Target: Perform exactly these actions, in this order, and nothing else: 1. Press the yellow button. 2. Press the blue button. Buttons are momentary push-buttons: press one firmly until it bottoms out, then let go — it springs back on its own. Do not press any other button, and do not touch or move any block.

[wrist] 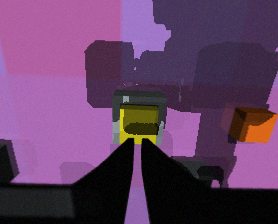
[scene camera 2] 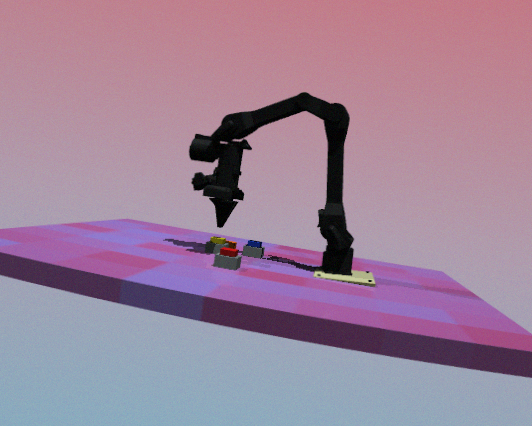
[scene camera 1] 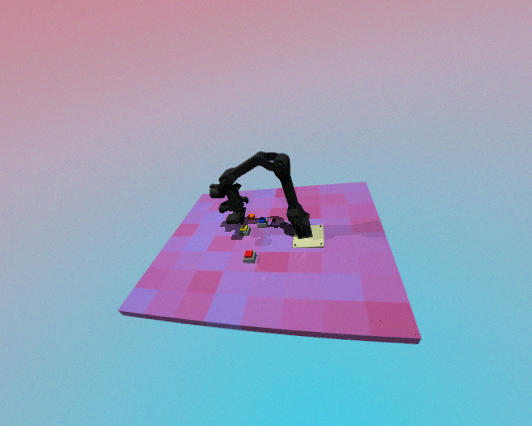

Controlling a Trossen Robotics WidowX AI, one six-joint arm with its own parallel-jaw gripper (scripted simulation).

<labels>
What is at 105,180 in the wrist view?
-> My gripper.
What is my gripper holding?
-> Nothing.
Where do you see a yellow button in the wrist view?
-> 137,122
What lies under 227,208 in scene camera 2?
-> My gripper.
</labels>
